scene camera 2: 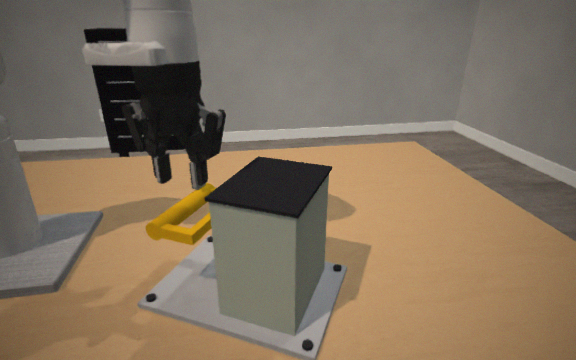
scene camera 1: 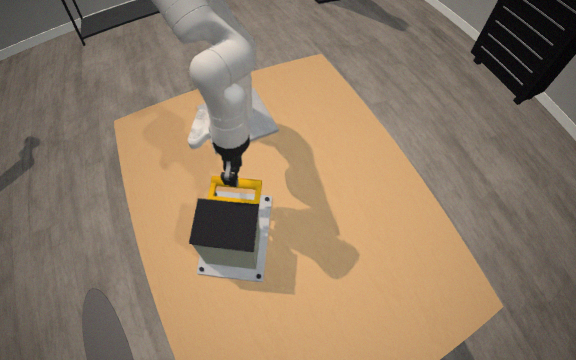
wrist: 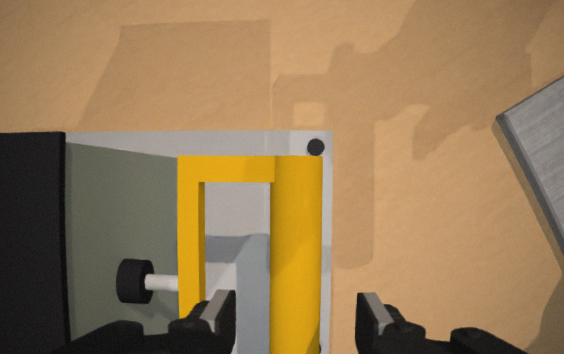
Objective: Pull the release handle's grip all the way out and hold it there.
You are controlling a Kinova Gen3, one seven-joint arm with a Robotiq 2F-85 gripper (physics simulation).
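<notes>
The release handle's yellow grip point(scene camera 1: 248, 184) point(scene camera 2: 180, 210) point(wrist: 296, 225) is a round bar on a rectangular frame. It sticks out from the grey-green housing with a black top point(scene camera 1: 227, 223) point(scene camera 2: 270, 187) point(wrist: 30, 225). In the wrist view, a short white rod point(wrist: 161, 282) joins the frame to a black collar point(wrist: 135, 281) on the housing. My gripper point(scene camera 1: 230, 181) point(scene camera 2: 180, 182) point(wrist: 295, 315) is open, pointing down, with nothing held. Its fingertips are close above the grip bar, near one end. In the wrist view they appear on either side of the bar.
The housing stands on a light grey base plate point(scene camera 1: 265, 227) point(scene camera 2: 175, 295) point(wrist: 200, 142) with black bolts at its corners. The robot's grey mounting plate point(scene camera 1: 262, 122) point(scene camera 2: 50, 260) point(wrist: 545, 150) is behind the handle. A black drawer cabinet point(scene camera 1: 537, 50) point(scene camera 2: 105, 35) stands on the floor beyond the tan surface point(scene camera 1: 400, 225).
</notes>
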